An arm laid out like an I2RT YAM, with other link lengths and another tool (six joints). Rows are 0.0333 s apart.
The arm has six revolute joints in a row. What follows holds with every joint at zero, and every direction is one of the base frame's.
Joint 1 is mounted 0.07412 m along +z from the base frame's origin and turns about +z.
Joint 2 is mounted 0.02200 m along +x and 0.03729 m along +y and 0.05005 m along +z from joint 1 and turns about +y.
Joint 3 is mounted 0.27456 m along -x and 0.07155 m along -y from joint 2 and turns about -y.
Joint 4 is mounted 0.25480 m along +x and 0.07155 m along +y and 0.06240 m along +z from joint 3 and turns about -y.
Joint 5 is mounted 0.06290 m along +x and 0.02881 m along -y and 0.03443 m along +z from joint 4 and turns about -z.
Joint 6 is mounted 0.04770 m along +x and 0.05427 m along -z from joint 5 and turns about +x.
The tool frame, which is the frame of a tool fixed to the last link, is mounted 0.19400 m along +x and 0.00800 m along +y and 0.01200 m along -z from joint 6; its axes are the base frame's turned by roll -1.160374, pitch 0.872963 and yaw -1.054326 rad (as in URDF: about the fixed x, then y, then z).
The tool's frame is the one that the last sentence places.
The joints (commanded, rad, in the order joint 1, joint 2, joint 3, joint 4, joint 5, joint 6), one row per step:
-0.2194 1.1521 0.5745 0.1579 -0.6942 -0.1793
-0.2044 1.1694 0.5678 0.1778 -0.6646 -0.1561
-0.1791 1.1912 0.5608 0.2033 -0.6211 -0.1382
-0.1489 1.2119 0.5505 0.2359 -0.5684 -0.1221
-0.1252 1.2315 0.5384 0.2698 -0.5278 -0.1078
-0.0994 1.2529 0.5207 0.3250 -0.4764 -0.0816
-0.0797 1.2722 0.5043 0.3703 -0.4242 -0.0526
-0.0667 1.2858 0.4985 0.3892 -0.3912 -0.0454
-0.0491 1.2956 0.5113 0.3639 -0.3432 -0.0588
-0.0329 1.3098 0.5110 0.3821 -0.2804 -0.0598
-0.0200 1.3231 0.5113 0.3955 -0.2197 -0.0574
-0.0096 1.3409 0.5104 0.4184 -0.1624 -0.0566
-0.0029 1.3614 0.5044 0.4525 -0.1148 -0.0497
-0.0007 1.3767 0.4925 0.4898 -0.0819 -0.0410
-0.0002 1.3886 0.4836 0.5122 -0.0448 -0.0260
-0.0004 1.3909 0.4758 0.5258 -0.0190 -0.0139
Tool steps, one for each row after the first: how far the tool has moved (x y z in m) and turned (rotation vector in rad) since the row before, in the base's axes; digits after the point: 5 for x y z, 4 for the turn. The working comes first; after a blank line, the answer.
Tool pose at each row, in the base's axes (x y z in m, rotation vector in rad; the steps are taken from these numbers as rounded here):
0.39580 0.08337 0.15813 -0.8981 1.3359 0.1386
0.39909 0.08302 0.15155 -0.8785 1.3590 0.1370
0.40347 0.08370 0.14355 -0.8668 1.3815 0.1267
0.40814 0.08443 0.13556 -0.8577 1.4009 0.1071
0.41163 0.08523 0.12830 -0.8490 1.4148 0.0923
0.41703 0.08457 0.12254 -0.8270 1.4240 0.0675
0.42150 0.08137 0.11627 -0.7963 1.4415 0.0419
0.42393 0.07945 0.11160 -0.7874 1.4537 0.0236
0.42587 0.07586 0.10556 -0.7974 1.4834 -0.0066
0.43107 0.06821 0.10221 -0.7881 1.4994 -0.0582
0.43535 0.05958 0.09873 -0.7735 1.5190 -0.1075
0.44005 0.05055 0.09566 -0.7587 1.5332 -0.1577
0.44413 0.04222 0.09245 -0.7374 1.5430 -0.1994
0.44639 0.03542 0.08988 -0.7154 1.5465 -0.2297
0.44731 0.02689 0.08638 -0.6855 1.5610 -0.2597
0.44720 0.02072 0.08529 -0.6618 1.5688 -0.2809

0.00329 -0.00035 -0.00658 0.0082 0.0174 -0.0195
0.00438 0.00068 -0.00800 -0.0021 0.0147 -0.0202
0.00467 0.00073 -0.00799 -0.0083 0.0089 -0.0233
0.00349 0.00080 -0.00726 -0.0049 0.0059 -0.0183
0.00540 -0.00066 -0.00576 -0.0001 -0.0035 -0.0305
0.00447 -0.00320 -0.00627 0.0038 0.0028 -0.0386
0.00243 -0.00192 -0.00467 -0.0064 0.0038 -0.0199
0.00194 -0.00359 -0.00604 -0.0294 0.0192 -0.0214
0.00520 -0.00765 -0.00335 -0.0266 -0.0028 -0.0408
0.00428 -0.00863 -0.00348 -0.0224 0.0008 -0.0436
0.00470 -0.00903 -0.00307 -0.0224 -0.0038 -0.0424
0.00408 -0.00833 -0.00321 -0.0127 -0.0065 -0.0397
0.00226 -0.00680 -0.00257 -0.0048 -0.0093 -0.0315
0.00092 -0.00853 -0.00350 -0.0004 -0.0007 -0.0395
-0.00011 -0.00617 -0.00109 0.0013 -0.0031 -0.0286

